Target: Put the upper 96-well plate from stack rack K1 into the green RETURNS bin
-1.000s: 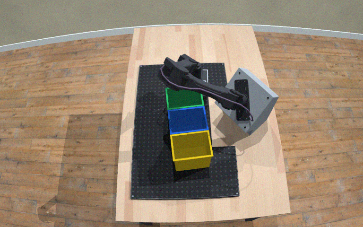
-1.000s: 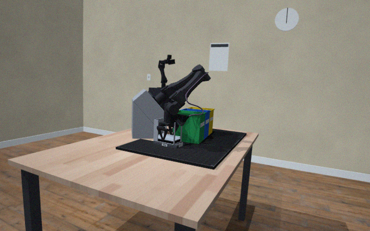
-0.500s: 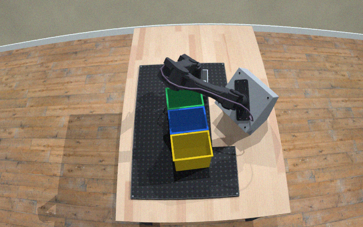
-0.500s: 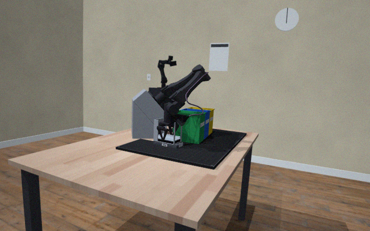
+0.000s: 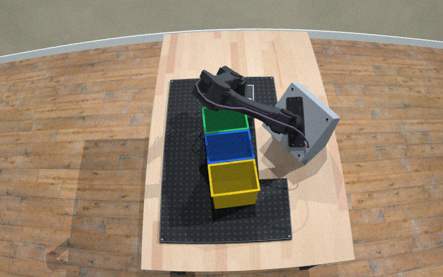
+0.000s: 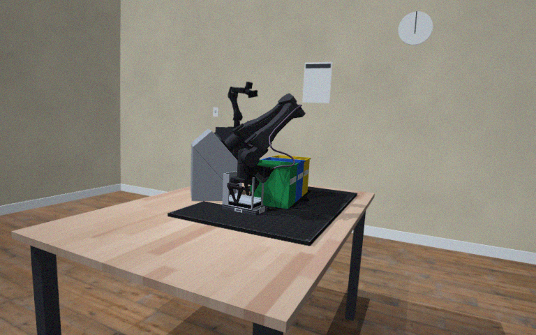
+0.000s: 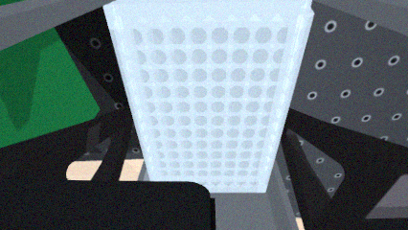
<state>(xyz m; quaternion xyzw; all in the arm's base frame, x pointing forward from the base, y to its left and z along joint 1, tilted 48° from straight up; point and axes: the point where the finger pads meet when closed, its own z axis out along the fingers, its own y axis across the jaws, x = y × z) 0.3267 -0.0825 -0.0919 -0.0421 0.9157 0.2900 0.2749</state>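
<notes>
My gripper is now right at the white 96-well plate. The rest, counted from my hand: dark plate: 10 mm below; then green bin: 170 mm to the left, 50 mm above, 10 mm ahead; then blue bin: 290 mm to the left, 50 mm behind, 50 mm above.
</notes>
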